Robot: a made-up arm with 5 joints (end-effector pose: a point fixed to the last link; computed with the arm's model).
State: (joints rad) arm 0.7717 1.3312 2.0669 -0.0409 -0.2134
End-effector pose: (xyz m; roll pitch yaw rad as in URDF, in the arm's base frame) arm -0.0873 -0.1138 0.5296 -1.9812 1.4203 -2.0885
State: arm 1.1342 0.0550 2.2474 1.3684 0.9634
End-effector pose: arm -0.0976 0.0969 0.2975 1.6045 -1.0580 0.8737
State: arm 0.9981 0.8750 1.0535 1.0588 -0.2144
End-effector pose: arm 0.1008 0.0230 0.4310 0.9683 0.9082 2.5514
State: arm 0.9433 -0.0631 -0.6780 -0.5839 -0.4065
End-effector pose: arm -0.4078 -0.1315 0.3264 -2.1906 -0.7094 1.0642
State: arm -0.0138 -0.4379 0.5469 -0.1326 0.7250
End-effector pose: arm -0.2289 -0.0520 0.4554 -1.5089 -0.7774 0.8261
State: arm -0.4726 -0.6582 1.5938 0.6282 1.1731
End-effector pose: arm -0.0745 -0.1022 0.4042 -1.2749 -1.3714 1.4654
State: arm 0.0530 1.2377 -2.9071 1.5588 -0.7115
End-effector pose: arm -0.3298 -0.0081 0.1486 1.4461 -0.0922 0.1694
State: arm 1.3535 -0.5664 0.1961 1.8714 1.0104
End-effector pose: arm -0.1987 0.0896 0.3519 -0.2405 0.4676 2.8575
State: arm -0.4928 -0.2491 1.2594 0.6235 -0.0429
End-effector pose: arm -0.2588 -0.1317 0.4669 -0.3671 0.1211 0.0061
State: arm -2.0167 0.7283 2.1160 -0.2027 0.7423
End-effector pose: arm -0.1552 0.0624 0.3398 0.1517 0.2616 -2.9230
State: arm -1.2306 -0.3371 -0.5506 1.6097 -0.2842
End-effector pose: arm 0.1365 -0.0295 0.4846 -2.8660 0.6361 -2.4661
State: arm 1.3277 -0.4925 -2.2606 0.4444 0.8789
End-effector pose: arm -0.2940 0.0636 0.2432 2.6255 0.2382 0.7853
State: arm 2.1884 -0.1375 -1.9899 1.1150 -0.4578
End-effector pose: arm -0.3608 -0.1580 0.1242 2.7242 -0.7883 1.4556
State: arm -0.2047 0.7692 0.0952 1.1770 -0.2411
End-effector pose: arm 0.1508 -0.0407 0.4798 1.8831 1.1875 3.0354
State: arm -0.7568 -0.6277 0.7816 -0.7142 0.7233
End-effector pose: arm -0.2654 0.0407 0.3555 -2.5475 -1.4013 0.8980
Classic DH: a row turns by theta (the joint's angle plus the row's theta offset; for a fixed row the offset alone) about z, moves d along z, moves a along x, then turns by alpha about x. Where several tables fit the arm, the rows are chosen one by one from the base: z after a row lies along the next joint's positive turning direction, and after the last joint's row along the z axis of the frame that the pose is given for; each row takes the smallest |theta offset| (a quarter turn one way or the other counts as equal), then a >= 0, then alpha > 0; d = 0 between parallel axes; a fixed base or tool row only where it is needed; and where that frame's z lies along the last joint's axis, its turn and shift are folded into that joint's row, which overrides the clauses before.
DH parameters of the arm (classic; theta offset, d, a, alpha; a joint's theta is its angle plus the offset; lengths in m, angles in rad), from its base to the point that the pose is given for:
base (fixed): 0.209 0 -0.1436 0
joint 1: -0.373 0.3153 0.0252 -1.8413
joint 2: -1.4716 0.0524 0.0456 -1.3759
joint 3: 0.2487 -0.0318 0.0307 1.5717
joint 4: 1.5505 0.1908 -0.0293 1.6338
joint 5: 0 0.1347 -0.1237 -1.6338
tool (fixed): -0.1256 -0.1352 0 0

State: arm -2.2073 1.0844 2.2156 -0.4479 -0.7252
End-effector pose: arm -0.2188 0.0166 0.6161 -2.5199 1.0631 0.4706
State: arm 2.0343 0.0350 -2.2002 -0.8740 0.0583
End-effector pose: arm -0.0890 -0.2148 0.3525 2.9597 0.6806 3.0344
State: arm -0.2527 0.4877 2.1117 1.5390 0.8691
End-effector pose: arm -0.0199 -0.0530 0.2613 1.3979 -0.7462 -0.2355
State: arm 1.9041 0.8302 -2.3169 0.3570 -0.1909
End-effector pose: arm -0.2961 -0.2398 0.3374 2.3643 0.6565 1.6411
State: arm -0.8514 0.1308 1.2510 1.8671 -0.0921
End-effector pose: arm -0.0629 -0.2361 0.4039 0.3198 0.3297 0.9548
